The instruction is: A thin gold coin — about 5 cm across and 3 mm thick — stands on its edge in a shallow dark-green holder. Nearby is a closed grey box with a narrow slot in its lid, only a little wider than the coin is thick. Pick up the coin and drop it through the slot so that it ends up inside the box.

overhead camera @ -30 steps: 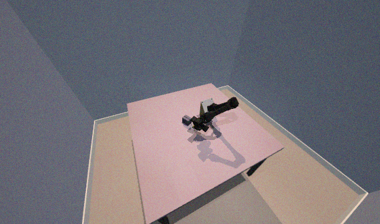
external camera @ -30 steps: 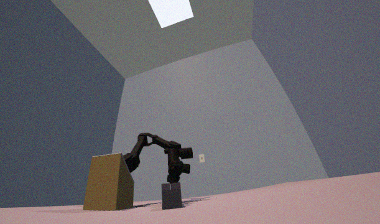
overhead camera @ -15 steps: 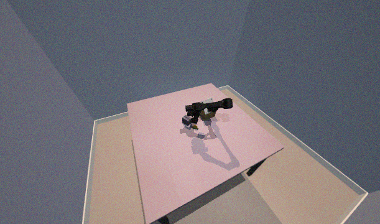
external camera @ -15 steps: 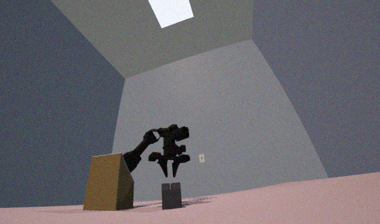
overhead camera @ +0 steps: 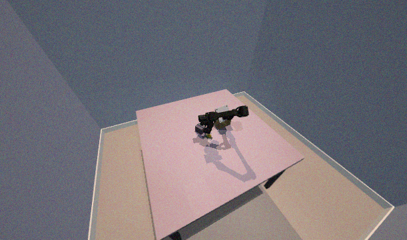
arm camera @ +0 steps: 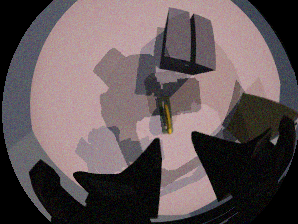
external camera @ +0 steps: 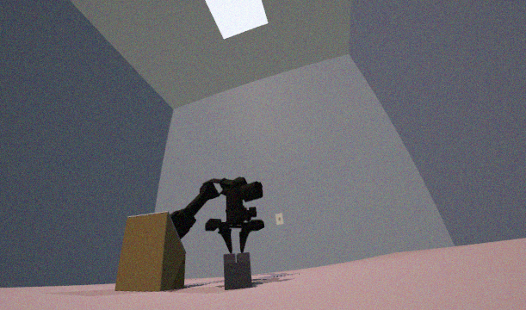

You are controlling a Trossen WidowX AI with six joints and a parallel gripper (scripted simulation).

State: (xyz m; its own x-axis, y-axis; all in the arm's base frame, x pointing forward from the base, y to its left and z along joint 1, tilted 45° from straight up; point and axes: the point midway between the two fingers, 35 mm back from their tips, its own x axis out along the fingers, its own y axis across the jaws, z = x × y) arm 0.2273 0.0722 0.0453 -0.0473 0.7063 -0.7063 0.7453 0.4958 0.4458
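Right now the gold coin is 60 mm below my gripper tip.
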